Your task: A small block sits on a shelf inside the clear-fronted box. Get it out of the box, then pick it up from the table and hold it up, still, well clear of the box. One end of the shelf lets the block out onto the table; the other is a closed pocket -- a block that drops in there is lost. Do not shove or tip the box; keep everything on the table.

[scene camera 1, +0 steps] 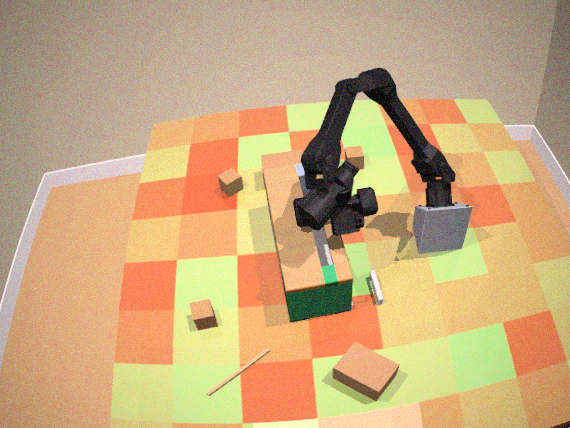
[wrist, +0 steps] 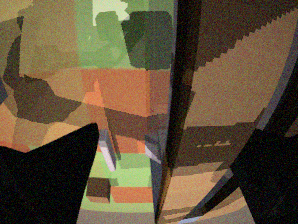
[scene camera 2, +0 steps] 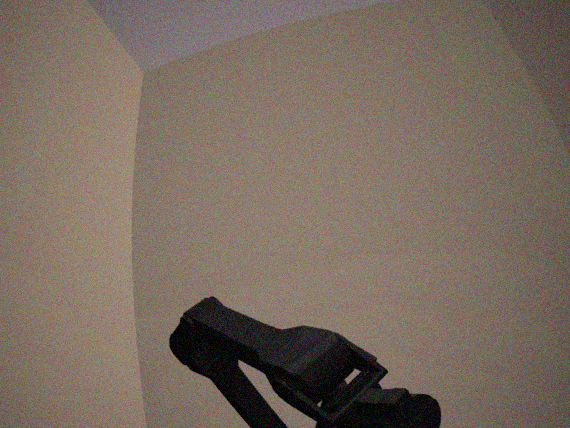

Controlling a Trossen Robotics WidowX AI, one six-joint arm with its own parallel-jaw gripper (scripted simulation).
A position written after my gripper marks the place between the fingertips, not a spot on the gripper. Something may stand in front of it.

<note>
I see my gripper (scene camera 1: 334,221) and a long box (scene camera 1: 317,279).
The long box is seen too in the wrist view (wrist: 213,79). My gripper shows as well in the wrist view (wrist: 157,127). Scene camera 2 does not show the long box: it is out of frame.
</note>
